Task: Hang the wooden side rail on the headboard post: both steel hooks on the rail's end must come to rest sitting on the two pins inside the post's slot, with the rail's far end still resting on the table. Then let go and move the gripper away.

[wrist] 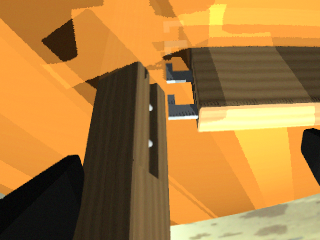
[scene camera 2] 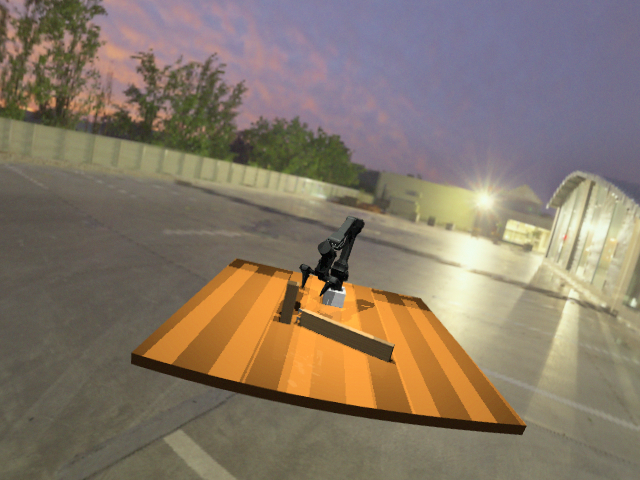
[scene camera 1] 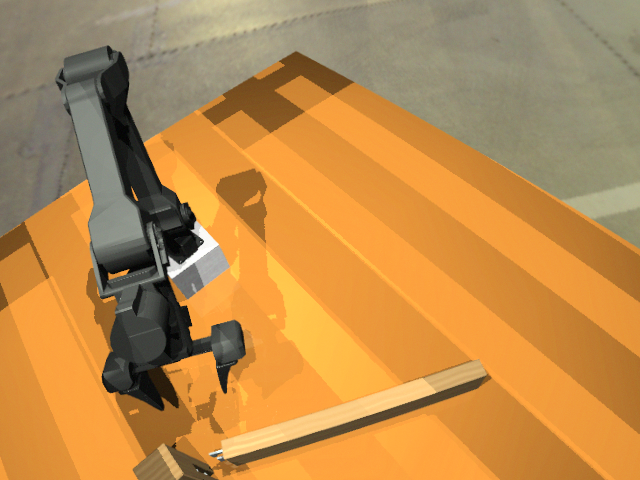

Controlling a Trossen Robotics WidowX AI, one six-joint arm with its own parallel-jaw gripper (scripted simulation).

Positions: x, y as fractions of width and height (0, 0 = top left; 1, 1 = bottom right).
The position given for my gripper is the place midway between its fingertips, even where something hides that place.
Observation:
My gripper (scene camera 1: 0.30, 0.83) is open, with nothing in its grasp. Further things: a wooden side rail (scene camera 2: 0.58, 0.72) and a headboard post (wrist: 0.40, 0.76).
The wooden side rail shows as well in the wrist view (wrist: 0.76, 0.36). My gripper shows as well in the wrist view (wrist: 0.61, 0.64).

